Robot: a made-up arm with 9 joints. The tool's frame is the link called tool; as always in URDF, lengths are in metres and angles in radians. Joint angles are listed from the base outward.
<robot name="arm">
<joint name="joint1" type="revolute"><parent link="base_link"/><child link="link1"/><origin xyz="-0.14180 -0.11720 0.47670"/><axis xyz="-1 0 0"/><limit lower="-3.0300" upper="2.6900"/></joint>
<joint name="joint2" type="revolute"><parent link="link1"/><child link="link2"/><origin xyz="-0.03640 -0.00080 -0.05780"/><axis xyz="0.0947 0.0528 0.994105"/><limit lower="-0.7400" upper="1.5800"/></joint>
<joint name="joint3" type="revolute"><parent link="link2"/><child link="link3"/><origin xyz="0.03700 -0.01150 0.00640"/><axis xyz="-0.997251 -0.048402 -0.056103"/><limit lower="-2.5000" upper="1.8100"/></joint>
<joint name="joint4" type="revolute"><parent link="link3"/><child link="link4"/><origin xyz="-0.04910 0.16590 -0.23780"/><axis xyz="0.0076 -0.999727 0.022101"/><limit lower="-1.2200" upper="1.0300"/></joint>
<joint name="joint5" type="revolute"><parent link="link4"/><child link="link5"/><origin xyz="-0.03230 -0.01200 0.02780"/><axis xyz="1 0 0"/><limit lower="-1.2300" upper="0.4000"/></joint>
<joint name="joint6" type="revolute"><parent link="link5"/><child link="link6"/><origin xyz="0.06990 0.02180 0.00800"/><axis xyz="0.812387 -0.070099 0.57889"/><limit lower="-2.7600" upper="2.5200"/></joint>
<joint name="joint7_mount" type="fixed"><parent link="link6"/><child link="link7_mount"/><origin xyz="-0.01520 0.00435 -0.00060"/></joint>
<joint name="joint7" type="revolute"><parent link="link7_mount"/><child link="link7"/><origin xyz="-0.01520 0.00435 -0.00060"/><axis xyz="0 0 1"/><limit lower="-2.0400" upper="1.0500"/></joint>
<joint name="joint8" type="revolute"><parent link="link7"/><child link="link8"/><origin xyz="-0.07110 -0.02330 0.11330"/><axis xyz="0 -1 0"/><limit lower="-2.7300" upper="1.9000"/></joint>
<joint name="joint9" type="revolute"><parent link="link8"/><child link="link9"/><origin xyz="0.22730 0.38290 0.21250"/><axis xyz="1 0 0"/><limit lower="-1.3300" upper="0.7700"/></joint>
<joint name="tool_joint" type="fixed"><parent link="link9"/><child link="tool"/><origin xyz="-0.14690 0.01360 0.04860" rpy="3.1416 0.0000 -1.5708"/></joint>
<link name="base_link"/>
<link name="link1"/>
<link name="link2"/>
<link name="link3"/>
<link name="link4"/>
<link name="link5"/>
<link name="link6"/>
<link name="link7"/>
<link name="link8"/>
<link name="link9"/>
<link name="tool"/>
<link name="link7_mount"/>
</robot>
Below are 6 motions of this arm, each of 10 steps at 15 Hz.
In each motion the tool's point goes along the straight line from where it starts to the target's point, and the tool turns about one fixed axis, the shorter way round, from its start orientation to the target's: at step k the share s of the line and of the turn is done. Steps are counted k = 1, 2, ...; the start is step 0. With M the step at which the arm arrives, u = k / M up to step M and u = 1 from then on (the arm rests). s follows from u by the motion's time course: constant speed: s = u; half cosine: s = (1 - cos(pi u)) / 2; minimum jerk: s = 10 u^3 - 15 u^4 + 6 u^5.
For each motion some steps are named. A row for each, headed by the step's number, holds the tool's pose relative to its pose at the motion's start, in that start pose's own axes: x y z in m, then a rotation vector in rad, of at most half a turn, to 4 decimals.
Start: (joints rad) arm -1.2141 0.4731 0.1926 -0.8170 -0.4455 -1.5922 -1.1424 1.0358 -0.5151
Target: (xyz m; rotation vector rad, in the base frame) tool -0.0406 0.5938 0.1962 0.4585 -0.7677 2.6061
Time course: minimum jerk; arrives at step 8
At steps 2, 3, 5, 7, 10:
2: 0.0033 0.0209 0.0042 0.0589 -0.0196 -0.0299
3: 0.0087 0.0555 0.0112 0.1567 -0.0520 -0.0796
5: 0.0229 0.1462 0.0296 0.4127 -0.1369 -0.2097
7: 0.0311 0.1985 0.0401 0.5602 -0.1858 -0.2846
10: 0.0316 0.2017 0.0408 0.5693 -0.1889 -0.2893

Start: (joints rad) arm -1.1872 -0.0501 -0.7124 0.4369 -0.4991 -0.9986 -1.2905 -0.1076 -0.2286
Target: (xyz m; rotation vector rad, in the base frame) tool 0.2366 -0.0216 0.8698 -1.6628 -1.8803 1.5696
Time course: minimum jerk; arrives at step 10
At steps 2, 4, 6, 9, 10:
2: 0.0034 0.0163 0.0091 0.0816 -0.0595 0.0703
4: 0.0188 0.0892 0.0501 0.4472 -0.3263 0.3852
6: 0.0403 0.1917 0.1077 0.9617 -0.7015 0.8283
9: 0.0586 0.2784 0.1564 1.3968 -1.0190 1.2032
10: 0.0591 0.2809 0.1578 1.4089 -1.0278 1.2135

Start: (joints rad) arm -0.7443 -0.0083 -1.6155 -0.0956 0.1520 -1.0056 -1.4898 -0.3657 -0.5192
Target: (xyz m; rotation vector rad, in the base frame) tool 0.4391 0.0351 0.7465 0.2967 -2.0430 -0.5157
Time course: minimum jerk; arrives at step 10
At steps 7, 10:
7: -0.2495 0.1794 0.1027 0.9106 -0.1094 0.7946
10: -0.2981 0.2144 0.1227 1.0880 -0.1307 0.9494

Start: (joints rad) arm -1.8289 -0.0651 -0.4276 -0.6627 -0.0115 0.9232 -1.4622 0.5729 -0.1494
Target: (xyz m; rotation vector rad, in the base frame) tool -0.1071 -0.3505 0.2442 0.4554 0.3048 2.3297
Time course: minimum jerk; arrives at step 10
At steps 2, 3, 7, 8, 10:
2: 0.0340 0.0093 -0.0057 0.0011 -0.0653 -0.0199
3: 0.0958 0.0261 -0.0160 0.0030 -0.1838 -0.0560
7: 0.4914 0.1338 -0.0820 0.0155 -0.9433 -0.2876
8: 0.5531 0.1506 -0.0923 0.0174 -1.0618 -0.3238
10: 0.5871 0.1598 -0.0980 0.0185 -1.1271 -0.3437

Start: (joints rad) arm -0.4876 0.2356 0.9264 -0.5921 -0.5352 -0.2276 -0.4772 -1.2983 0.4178
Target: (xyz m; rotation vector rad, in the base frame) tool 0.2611 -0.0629 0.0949 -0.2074 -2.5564 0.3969
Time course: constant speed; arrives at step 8
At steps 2, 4, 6, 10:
2: 0.0329 -0.0250 -0.0580 0.1066 -0.0832 0.1141
4: 0.0658 -0.0501 -0.1159 0.2132 -0.1663 0.2283
6: 0.0987 -0.0751 -0.1739 0.3198 -0.2495 0.3424
10: 0.1315 -0.1002 -0.2319 0.4264 -0.3327 0.4565

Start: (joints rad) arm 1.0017 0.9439 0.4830 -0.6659 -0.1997 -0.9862 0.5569 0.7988 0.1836
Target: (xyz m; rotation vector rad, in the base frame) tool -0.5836 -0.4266 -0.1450 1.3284 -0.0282 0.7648
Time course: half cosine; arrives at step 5
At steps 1, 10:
1: 0.0038 -0.0134 0.0072 -0.0210 -0.0198 0.0117
10: 0.0403 -0.1402 0.0757 -0.2198 -0.2071 0.1221

